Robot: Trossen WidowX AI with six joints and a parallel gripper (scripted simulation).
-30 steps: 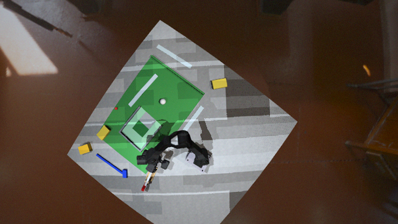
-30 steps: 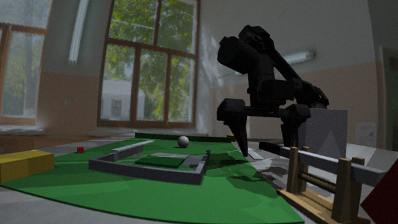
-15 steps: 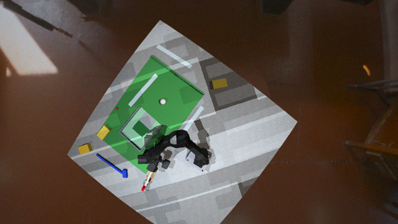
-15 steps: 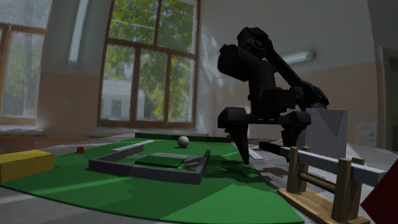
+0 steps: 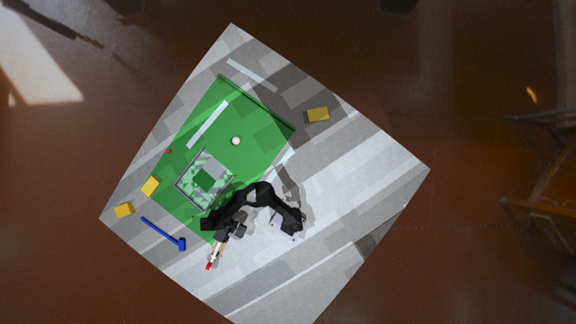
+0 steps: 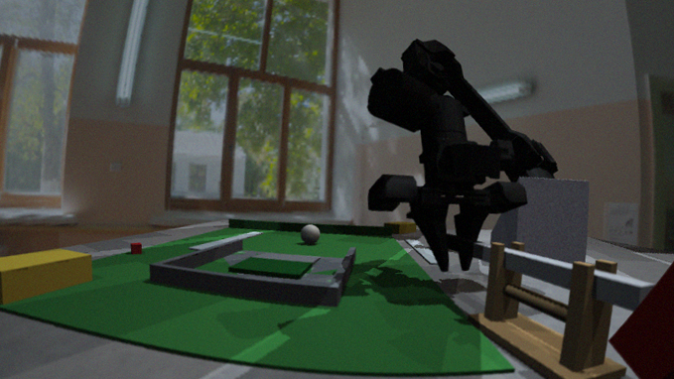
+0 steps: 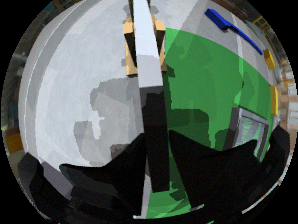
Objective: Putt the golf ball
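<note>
Now: gripper tip 20 mm past the red putter, 110 mm to the right of it and 30 mm below it. The rest, counted from my gripper tip: blue putter: 260 mm ahead, 250 mm to the left, 20 mm below; then green mat: 230 mm ahead, 220 mm to the right, 30 mm below; then white golf ball: 190 mm ahead, 360 mm to the right, 10 mm below.
</note>
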